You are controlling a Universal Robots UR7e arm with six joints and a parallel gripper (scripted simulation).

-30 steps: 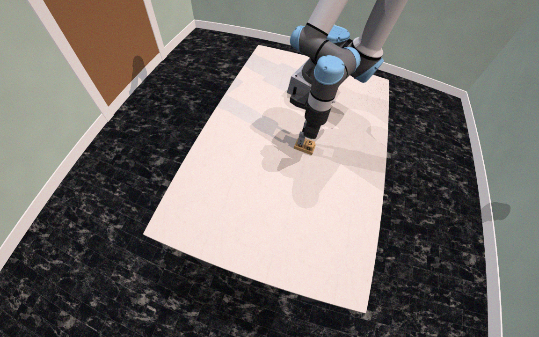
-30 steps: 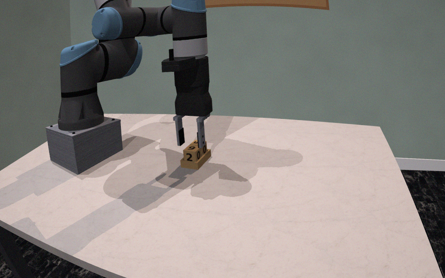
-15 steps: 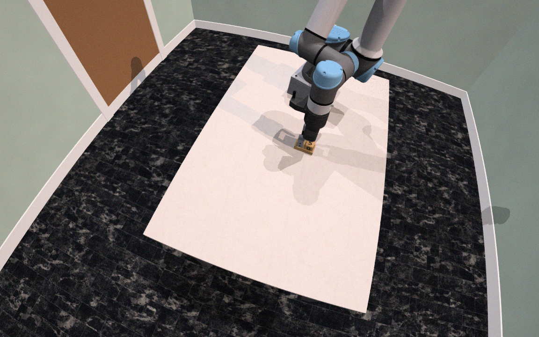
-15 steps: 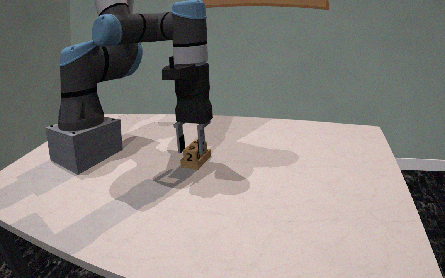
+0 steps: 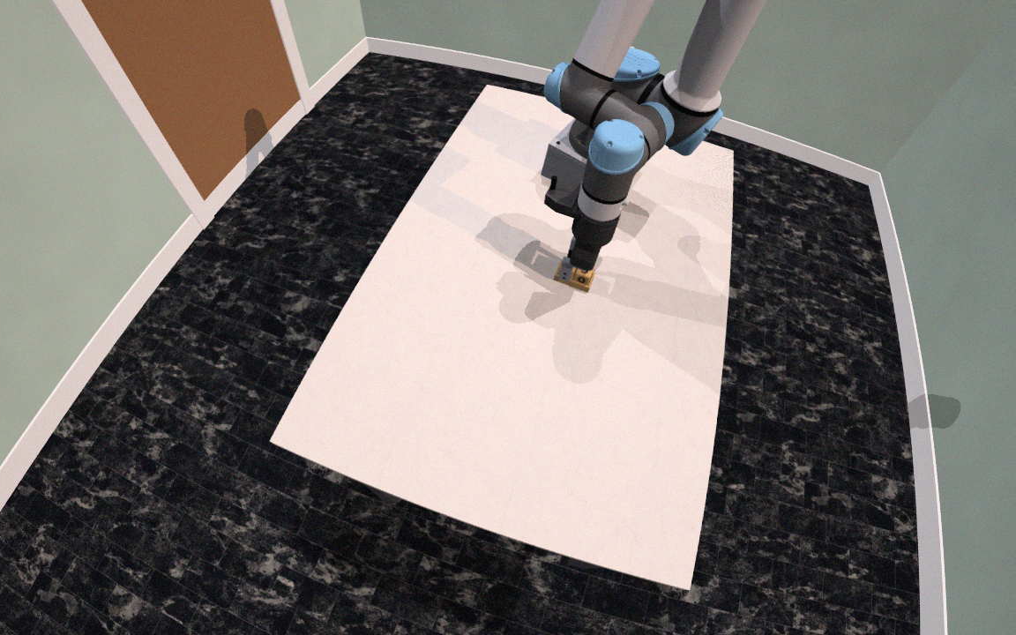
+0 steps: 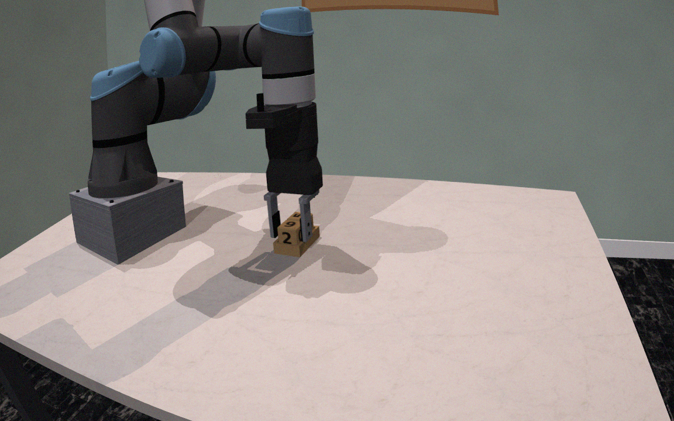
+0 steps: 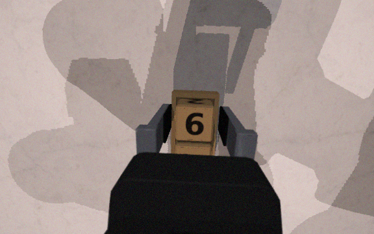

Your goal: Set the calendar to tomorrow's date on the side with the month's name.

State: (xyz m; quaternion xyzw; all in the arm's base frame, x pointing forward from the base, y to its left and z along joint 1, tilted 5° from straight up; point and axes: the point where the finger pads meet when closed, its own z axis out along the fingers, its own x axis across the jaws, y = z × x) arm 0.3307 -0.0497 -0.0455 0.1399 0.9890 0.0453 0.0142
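Now: the wooden calendar tray 3 cm below my hand and 2 cm to the left of it.
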